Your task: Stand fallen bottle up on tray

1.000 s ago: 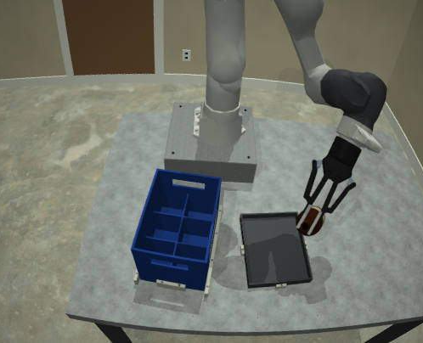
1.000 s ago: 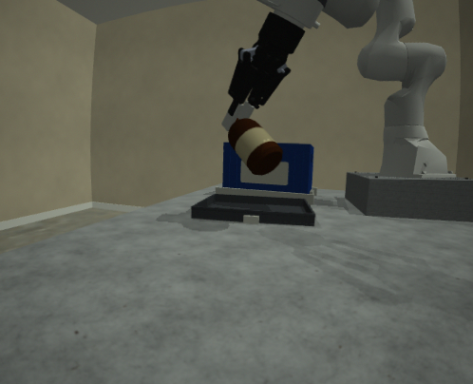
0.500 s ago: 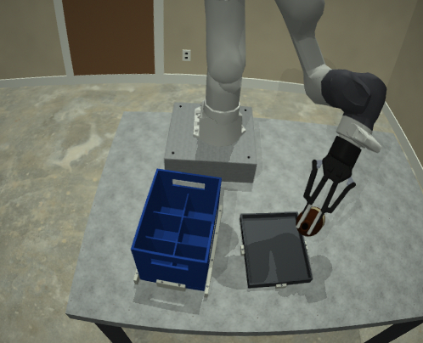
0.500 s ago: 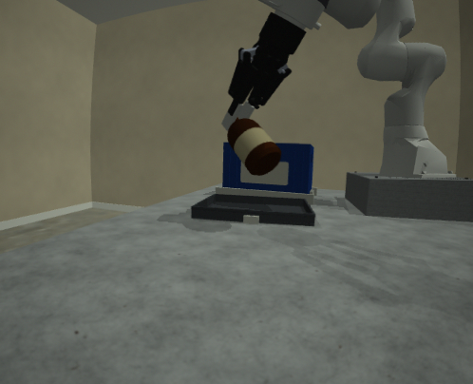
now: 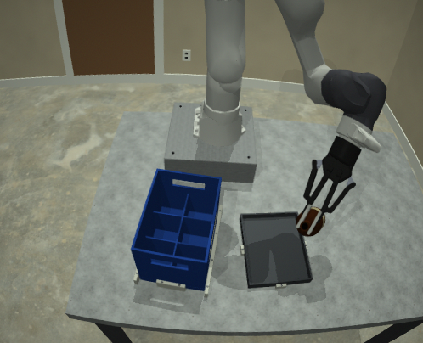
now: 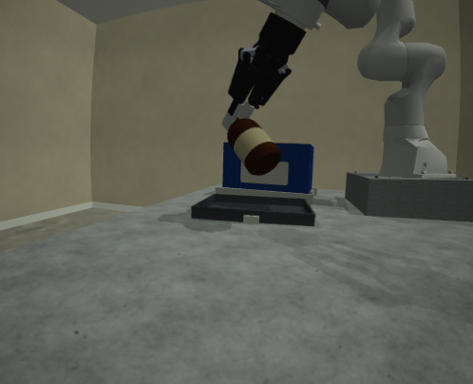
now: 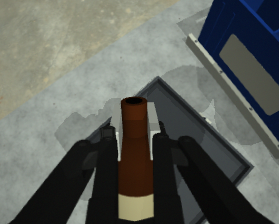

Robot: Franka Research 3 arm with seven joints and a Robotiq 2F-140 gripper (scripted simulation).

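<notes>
The brown bottle lies 50 mm below my hand, 20 mm to the left of it and 20 mm behind it. Also, from my hand: blue crate (310 mm to the right, 130 mm below, 110 mm behind); then dark grey tray (200 mm below, 50 mm behind, 40 mm to the right).
</notes>
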